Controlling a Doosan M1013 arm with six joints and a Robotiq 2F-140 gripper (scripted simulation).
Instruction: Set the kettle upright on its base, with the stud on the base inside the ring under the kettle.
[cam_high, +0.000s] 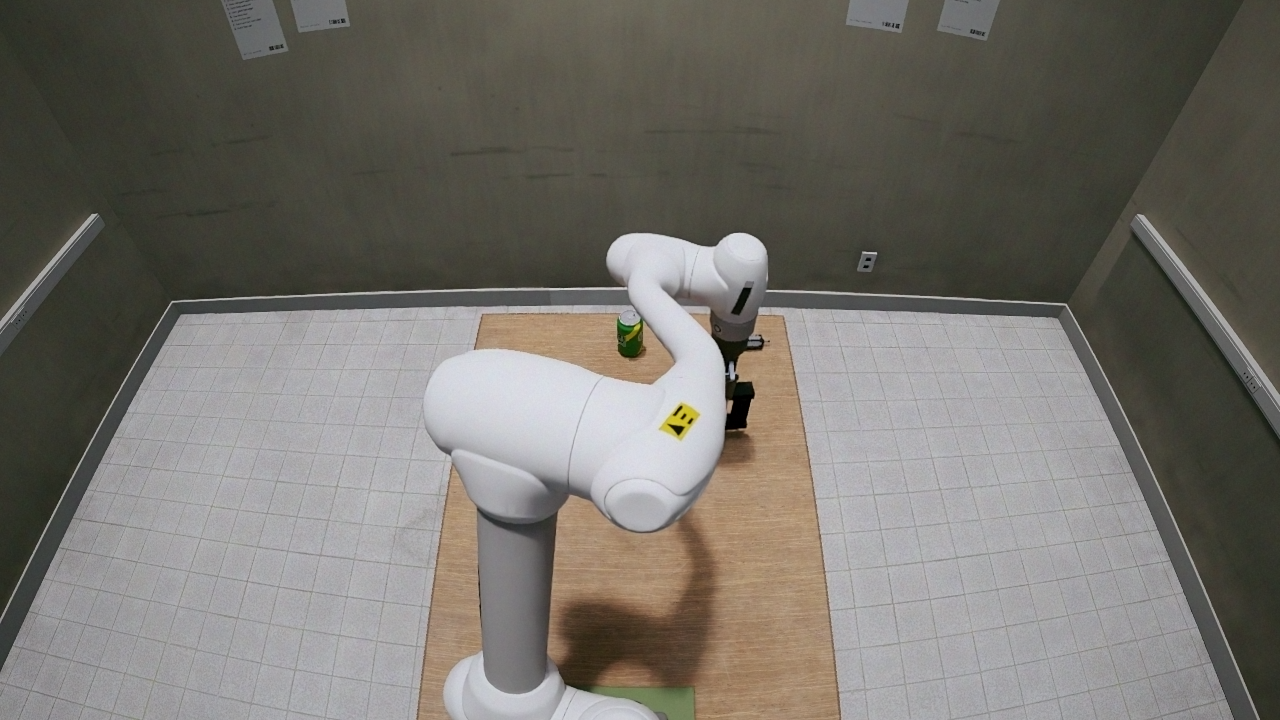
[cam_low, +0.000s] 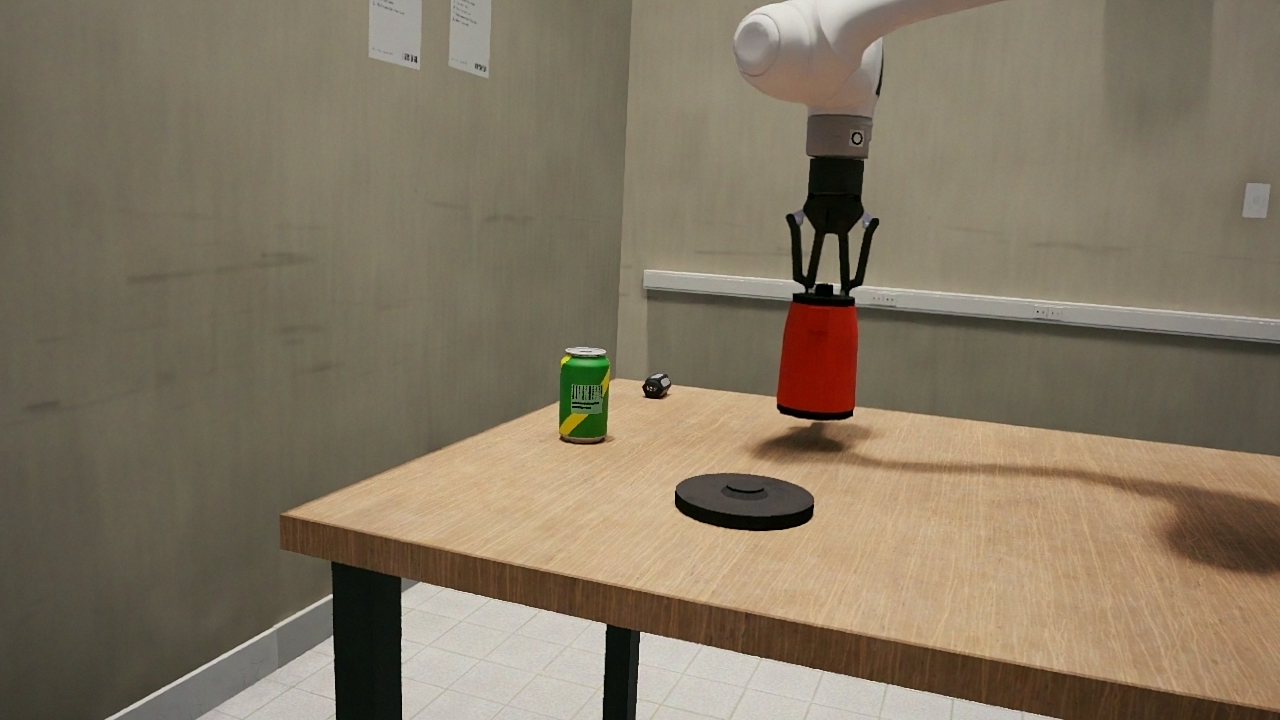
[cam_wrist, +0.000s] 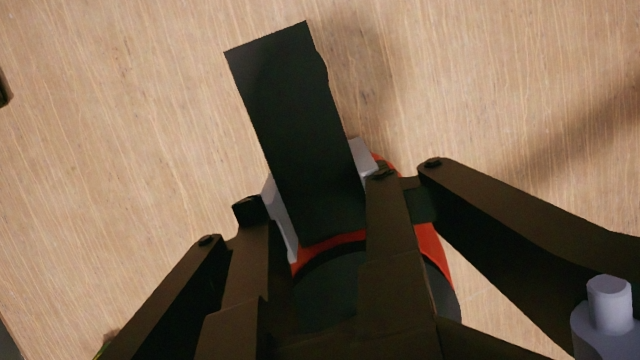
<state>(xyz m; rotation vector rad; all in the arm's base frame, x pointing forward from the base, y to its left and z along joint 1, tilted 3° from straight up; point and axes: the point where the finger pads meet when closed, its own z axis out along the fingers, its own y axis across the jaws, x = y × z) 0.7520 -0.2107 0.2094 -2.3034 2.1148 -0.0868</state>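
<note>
Right now the red kettle is 50 mm below my hand and 30 mm to the left of it. The rest, counted from my hand: round black base (380 mm to the left, 170 mm below, 10 mm ahead); then can (280 mm ahead, 200 mm to the left, 120 mm below).
</note>
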